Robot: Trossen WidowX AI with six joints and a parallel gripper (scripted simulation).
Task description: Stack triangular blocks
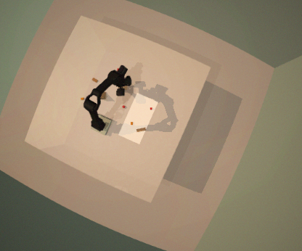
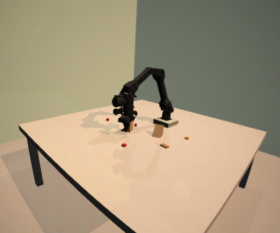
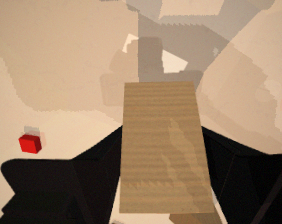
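The wooden triangular block lies 1 cm to the left of my gripper tip and 1 cm above it. The rest, counted from my gripper tip: brown piece 25 cm to the left, 6 cm behind, 3 cm below.
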